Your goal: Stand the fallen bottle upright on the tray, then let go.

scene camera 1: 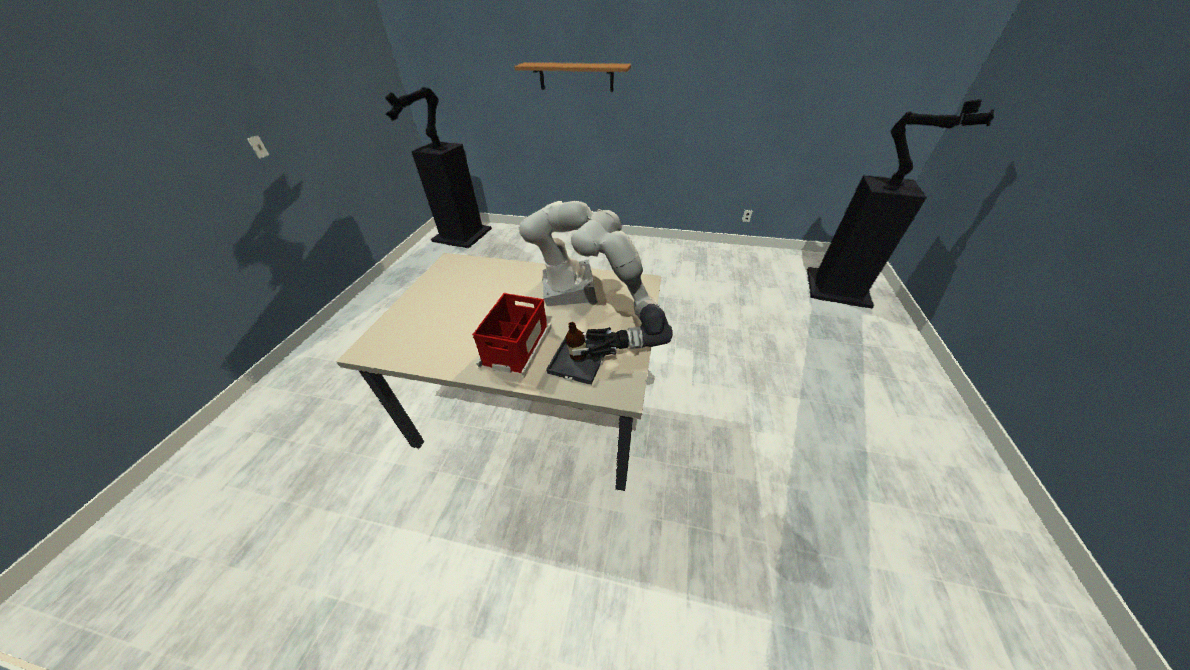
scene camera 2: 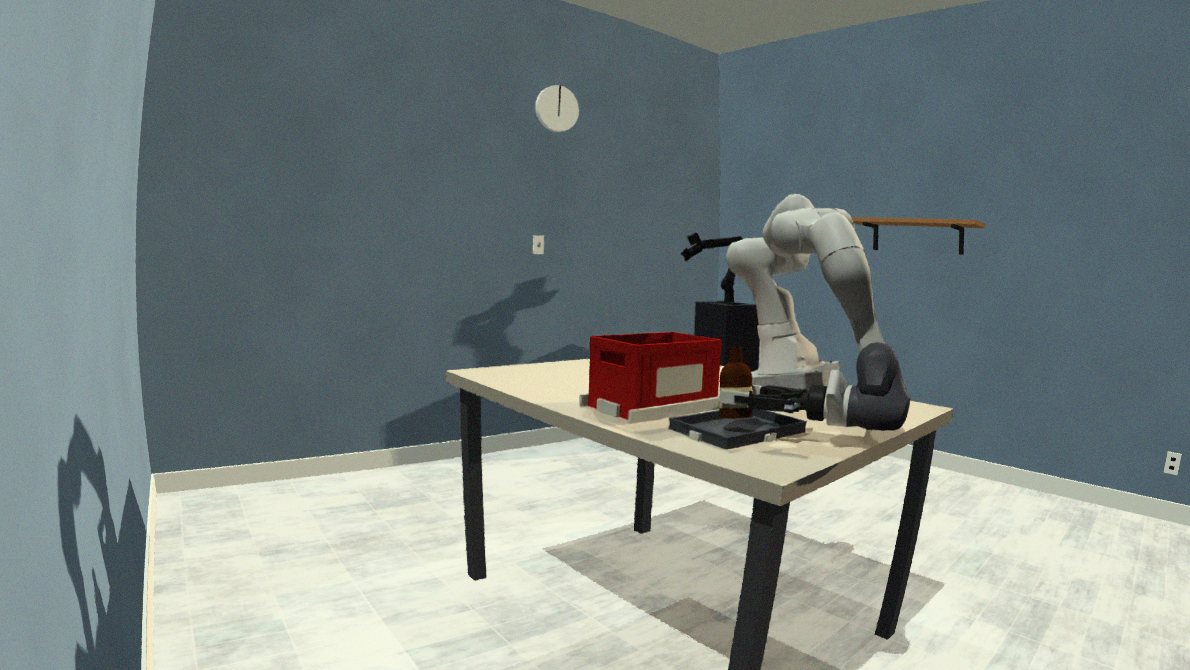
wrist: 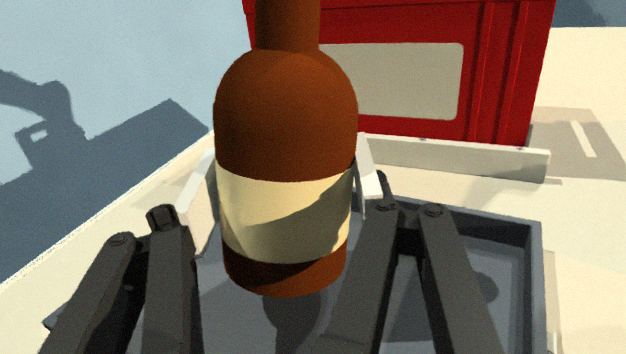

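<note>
The brown bottle [scene camera 1: 574, 336] [scene camera 2: 736, 376] [wrist: 285, 115] with a cream label is upright. My gripper [scene camera 1: 581, 345] [scene camera 2: 737, 399] [wrist: 287, 160] is shut on it, with one pad on each side at the label. The bottle is over the dark grey tray [scene camera 1: 568, 371] [scene camera 2: 697, 433] [wrist: 536, 280]. In the wrist view its base shows above the tray floor, with a shadow below; in the second scene view the base is partly behind the gripper and tray rim. I cannot tell exactly how large the gap under it is.
A red crate [scene camera 1: 497, 354] [scene camera 2: 617, 384] [wrist: 420, 25] stands beside the tray, with pale low strips along its foot. All stand on the wooden table [scene camera 1: 416, 332] [scene camera 2: 516, 382]. Two black pedestals [scene camera 1: 449, 195] [scene camera 1: 870, 237] with small arms stand behind, away from the table.
</note>
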